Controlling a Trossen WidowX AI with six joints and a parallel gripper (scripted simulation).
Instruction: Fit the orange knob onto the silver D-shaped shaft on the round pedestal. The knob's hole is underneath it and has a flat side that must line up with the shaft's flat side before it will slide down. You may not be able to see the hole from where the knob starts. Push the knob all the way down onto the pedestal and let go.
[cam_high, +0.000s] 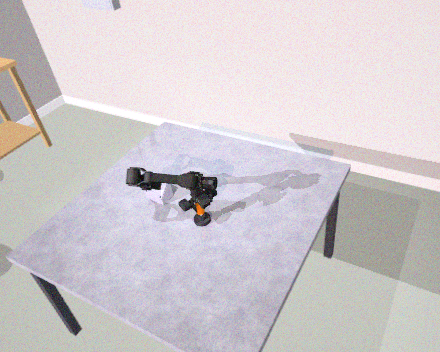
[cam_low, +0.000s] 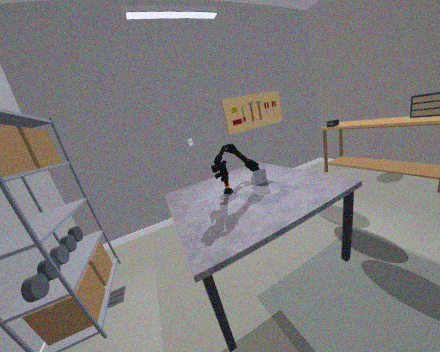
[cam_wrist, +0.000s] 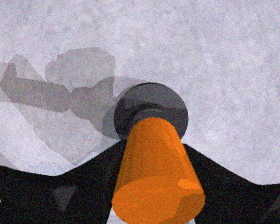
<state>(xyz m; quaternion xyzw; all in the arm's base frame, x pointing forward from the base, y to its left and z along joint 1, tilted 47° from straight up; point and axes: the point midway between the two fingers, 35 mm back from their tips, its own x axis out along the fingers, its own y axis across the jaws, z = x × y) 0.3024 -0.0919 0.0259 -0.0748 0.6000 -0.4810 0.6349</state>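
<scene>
The orange knob lies 30 mm above my gripper tip. Round my gripper tip: dark round pedestal (40 mm below).
</scene>
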